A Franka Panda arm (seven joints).
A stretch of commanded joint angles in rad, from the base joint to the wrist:
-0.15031 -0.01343 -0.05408 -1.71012 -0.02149 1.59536 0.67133
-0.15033 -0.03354 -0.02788 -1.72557 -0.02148 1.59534 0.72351
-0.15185 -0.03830 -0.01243 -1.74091 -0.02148 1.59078 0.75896
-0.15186 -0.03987 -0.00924 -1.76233 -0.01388 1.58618 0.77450
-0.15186 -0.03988 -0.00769 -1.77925 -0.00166 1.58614 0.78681
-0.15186 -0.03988 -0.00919 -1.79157 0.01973 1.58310 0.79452
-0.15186 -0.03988 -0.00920 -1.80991 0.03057 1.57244 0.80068
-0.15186 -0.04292 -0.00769 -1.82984 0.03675 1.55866 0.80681
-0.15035 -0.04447 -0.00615 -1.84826 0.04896 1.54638 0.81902
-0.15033 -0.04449 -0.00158 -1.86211 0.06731 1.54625 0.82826
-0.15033 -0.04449 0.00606 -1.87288 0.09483 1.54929 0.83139
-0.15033 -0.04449 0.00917 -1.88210 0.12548 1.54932 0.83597
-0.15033 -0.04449 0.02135 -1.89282 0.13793 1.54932 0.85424
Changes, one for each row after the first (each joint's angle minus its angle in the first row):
-0.00002 -0.02011 0.02620 -0.01545 0.00001 -0.00002 0.05218
-0.00154 -0.02487 0.04165 -0.03079 0.00001 -0.00458 0.08763
-0.00155 -0.02644 0.04484 -0.05221 0.00761 -0.00918 0.10317
-0.00155 -0.02645 0.04639 -0.06913 0.01983 -0.00922 0.11548
-0.00155 -0.02645 0.04489 -0.08145 0.04122 -0.01226 0.12319
-0.00155 -0.02645 0.04488 -0.09979 0.05206 -0.02292 0.12935
-0.00155 -0.02949 0.04639 -0.11972 0.05824 -0.03670 0.13548
-0.00004 -0.03104 0.04793 -0.13814 0.07045 -0.04898 0.14769
-0.00002 -0.03106 0.05250 -0.15199 0.08880 -0.04911 0.15693
-0.00002 -0.03106 0.06014 -0.16276 0.11632 -0.04607 0.16006
-0.00002 -0.03106 0.06325 -0.17198 0.14697 -0.04604 0.16464
-0.00002 -0.03106 0.07543 -0.18270 0.15942 -0.04604 0.18291

